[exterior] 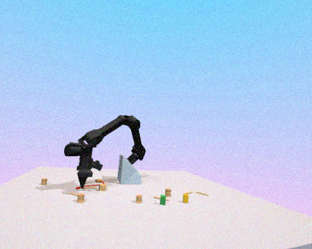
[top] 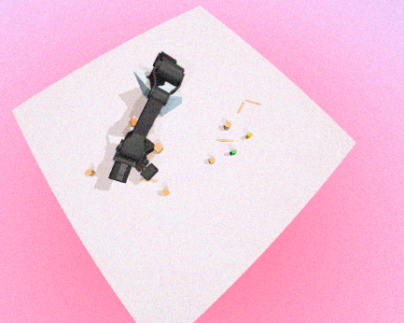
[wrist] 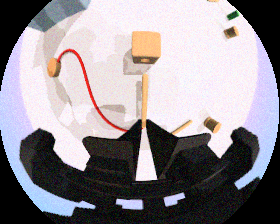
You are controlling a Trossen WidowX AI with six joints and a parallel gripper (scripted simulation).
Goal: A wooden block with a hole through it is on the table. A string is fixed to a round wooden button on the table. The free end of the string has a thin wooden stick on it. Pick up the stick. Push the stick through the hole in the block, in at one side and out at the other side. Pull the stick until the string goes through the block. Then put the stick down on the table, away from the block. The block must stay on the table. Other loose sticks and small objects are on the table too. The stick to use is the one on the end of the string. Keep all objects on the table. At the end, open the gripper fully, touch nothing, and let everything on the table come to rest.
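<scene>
Right now my gripper tip is 10 cm to the right of the wooden block. The rest, counted from my gripper tip: green piece 26 cm ahead, 31 cm to the left, 1 cm above; then thin wooden stick 1 cm to the left; then round wooden button 18 cm behind, 11 cm to the left, 1 cm below.
</scene>
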